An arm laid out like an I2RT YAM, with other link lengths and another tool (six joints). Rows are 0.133 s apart.
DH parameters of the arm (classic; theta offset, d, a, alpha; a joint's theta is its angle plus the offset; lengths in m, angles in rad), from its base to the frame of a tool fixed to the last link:
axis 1: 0 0.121 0.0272 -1.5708
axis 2: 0 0 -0.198 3.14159
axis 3: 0.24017 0 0.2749 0
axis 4: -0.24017 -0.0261 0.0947 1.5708
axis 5: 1.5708 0.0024 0 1.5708
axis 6: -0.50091 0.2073 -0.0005 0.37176
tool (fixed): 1.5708 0.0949 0 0
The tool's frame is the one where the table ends.
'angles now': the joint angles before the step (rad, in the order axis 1, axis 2, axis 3, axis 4, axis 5, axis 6). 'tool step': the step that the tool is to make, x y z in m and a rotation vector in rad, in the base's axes. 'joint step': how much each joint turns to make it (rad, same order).
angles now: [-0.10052, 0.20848, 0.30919, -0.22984, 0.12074, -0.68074]
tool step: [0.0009, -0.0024, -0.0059, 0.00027, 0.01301, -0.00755]
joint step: [-0.00017, 0.01307, 0.00007, 0.00004, 0.00746, -0.00003]
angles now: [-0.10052, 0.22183, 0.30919, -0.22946, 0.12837, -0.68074]
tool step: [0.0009, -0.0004, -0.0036, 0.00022, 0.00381, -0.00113]
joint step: [0.00017, 0.00385, -0.00711, 0.00715, 0.00131, 0.00003]
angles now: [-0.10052, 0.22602, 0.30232, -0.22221, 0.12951, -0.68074]
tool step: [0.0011, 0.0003, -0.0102, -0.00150, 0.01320, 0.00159]
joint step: [0.00016, 0.00045, -0.01973, 0.00759, -0.00099, -0.00303]
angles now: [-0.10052, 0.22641, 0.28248, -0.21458, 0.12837, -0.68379]
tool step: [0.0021, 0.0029, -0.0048, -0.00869, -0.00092, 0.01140]
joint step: [0.00010, -0.00023, -0.02149, 0.02431, -0.00983, -0.01029]
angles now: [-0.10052, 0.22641, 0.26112, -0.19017, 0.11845, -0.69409]
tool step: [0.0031, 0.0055, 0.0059, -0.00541, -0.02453, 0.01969]
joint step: [0.00021, 0.00326, -0.01373, 0.04256, -0.01887, -0.00570]
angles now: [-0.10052, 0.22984, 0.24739, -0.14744, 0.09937, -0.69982]
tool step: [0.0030, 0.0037, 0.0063, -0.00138, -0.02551, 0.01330]
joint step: [0.00004, 0.00869, -0.01138, 0.04563, -0.01331, -0.00037]
